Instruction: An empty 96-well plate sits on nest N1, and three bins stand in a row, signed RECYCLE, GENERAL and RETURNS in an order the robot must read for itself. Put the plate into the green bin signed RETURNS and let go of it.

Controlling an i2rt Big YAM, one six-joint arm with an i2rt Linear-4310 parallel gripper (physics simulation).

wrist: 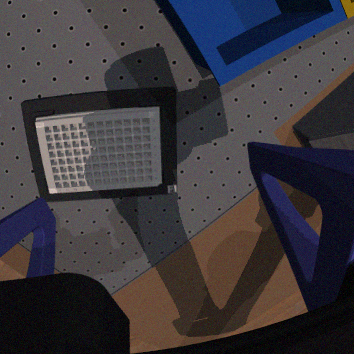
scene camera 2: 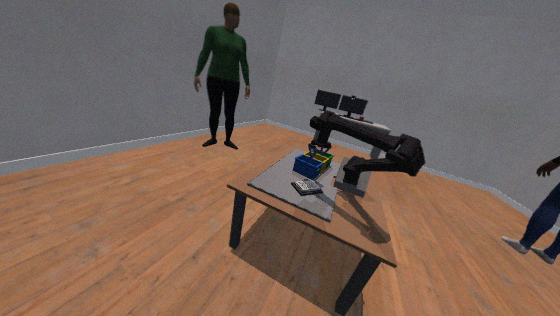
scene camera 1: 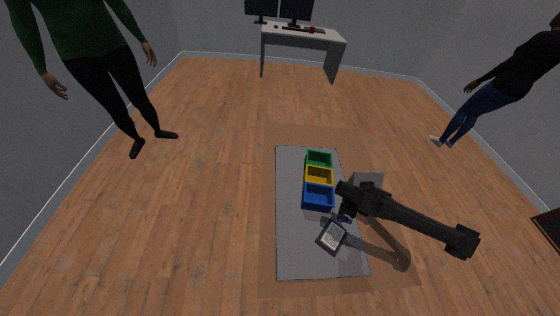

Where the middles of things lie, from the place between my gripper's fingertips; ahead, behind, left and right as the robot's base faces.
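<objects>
White 96-well plate (wrist: 115, 148): my hand is 1 cm past it, 7 cm to the right of it and 17 cm above it. Dark nest (wrist: 119, 98): 1 cm behind my hand, 7 cm to the left of it and 18 cm below it.
</objects>
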